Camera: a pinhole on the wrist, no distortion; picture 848 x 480 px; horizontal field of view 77.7 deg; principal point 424.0 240.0 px. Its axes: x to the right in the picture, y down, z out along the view. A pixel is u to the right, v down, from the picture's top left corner.
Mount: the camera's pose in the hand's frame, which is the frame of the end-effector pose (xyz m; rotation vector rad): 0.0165 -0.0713 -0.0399 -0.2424 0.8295 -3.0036
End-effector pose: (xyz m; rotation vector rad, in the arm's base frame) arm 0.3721 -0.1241 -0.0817 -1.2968 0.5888 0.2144
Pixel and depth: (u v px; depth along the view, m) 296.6 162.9 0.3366
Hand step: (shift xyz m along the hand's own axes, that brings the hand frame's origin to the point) 0.1499 -0.1956 0.2586
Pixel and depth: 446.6 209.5 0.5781
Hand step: 0.0815 -0.3381 0.4705
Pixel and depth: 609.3 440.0 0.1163
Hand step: -0.0072 -0.1708 0.0420
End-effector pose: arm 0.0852 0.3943 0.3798 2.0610 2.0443 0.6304
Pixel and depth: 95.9 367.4 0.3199
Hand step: 0.2605 -0.2893 0.1626
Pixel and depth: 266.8 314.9 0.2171
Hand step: 0.1130 -0.2046 0.1188
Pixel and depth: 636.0 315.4 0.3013
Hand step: -0.0583 -0.2686 0.2108
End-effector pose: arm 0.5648 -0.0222 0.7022 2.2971 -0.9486 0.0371
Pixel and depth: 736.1 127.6 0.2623
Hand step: -0.0955 -0.1655 0.2334
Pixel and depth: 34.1 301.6 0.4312
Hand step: 0.3968 -0.3159 0.2533
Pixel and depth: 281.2 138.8 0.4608
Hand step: 0.2129 -0.2226 0.3776
